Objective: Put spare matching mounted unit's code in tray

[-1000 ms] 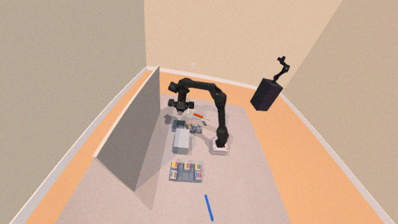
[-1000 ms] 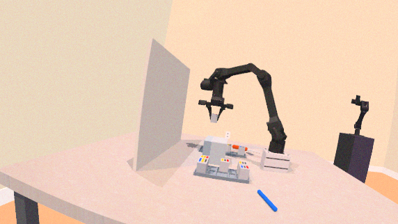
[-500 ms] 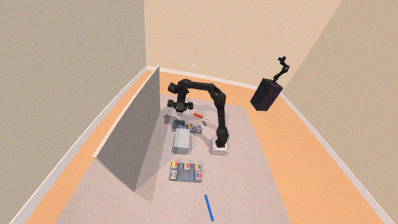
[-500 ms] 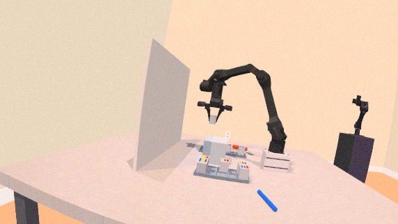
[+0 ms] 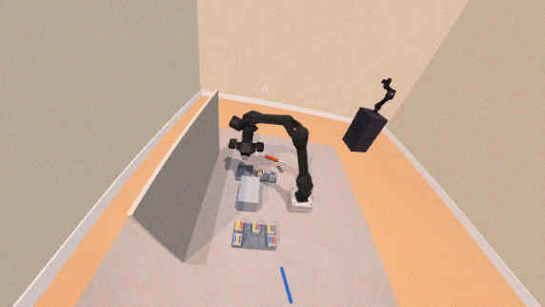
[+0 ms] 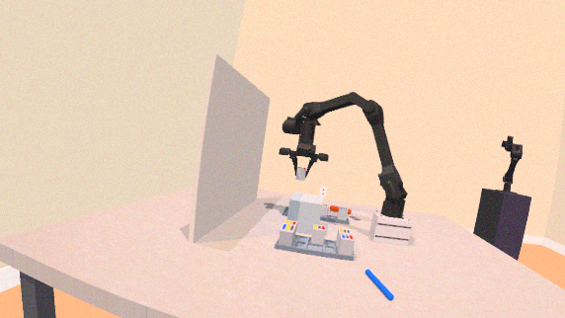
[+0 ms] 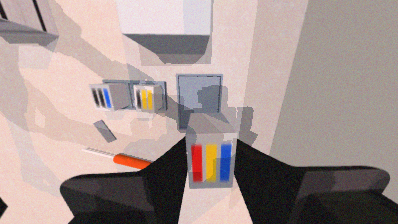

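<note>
The flat grey tray is 14 cm below my gripper tip. The rest, counted from my gripper tip: grey box (2 cm behind, 20 cm to the left, 9 cm below); then tall grey panel (22 cm ahead, 16 cm to the left, 8 cm above); then grey rack (4 cm behind, 40 cm to the left, 14 cm below).
</note>
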